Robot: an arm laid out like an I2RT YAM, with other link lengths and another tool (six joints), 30 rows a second.
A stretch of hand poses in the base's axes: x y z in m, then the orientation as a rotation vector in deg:
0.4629 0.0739 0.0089 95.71 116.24 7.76
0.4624 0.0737 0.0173 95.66 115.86 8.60
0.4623 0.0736 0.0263 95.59 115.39 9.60
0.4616 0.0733 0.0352 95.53 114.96 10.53
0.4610 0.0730 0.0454 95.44 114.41 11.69
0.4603 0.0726 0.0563 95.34 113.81 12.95
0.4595 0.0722 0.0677 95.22 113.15 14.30
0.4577 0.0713 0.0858 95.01 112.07 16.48
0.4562 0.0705 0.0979 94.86 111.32 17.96
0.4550 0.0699 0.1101 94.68 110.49 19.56
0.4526 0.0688 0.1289 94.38 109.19 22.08
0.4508 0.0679 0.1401 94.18 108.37 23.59
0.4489 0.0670 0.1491 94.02 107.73 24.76
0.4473 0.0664 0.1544 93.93 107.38 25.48
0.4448 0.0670 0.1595 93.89 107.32 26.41
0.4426 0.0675 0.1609 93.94 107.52 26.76
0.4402 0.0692 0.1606 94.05 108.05 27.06
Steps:
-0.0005 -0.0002 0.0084 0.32 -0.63 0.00
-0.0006 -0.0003 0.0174 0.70 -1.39 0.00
-0.0013 -0.0006 0.0263 1.06 -2.09 0.00
-0.0019 -0.0009 0.0365 1.50 -2.97 0.00
-0.0026 -0.0013 0.0474 1.99 -3.92 0.00
-0.0034 -0.0017 0.0588 2.51 -4.96 0.00
-0.0052 -0.0026 0.0769 3.36 -6.64 0.00
-0.0067 -0.0034 0.0890 3.94 -7.78 0.00
-0.0079 -0.0040 0.1012 4.57 -9.03 -0.01
-0.0103 -0.0051 0.1200 5.59 -10.99 0.01
-0.0121 -0.0060 0.1312 6.19 -12.19 0.01
-0.0140 -0.0069 0.1402 6.66 -13.11 0.01
-0.0156 -0.0075 0.1455 6.98 -13.65 0.03
-0.0181 -0.0069 0.1506 7.54 -14.03 0.20
-0.0203 -0.0064 0.1520 7.86 -13.99 0.34
-0.0227 -0.0047 0.1517 8.27 -13.68 0.60

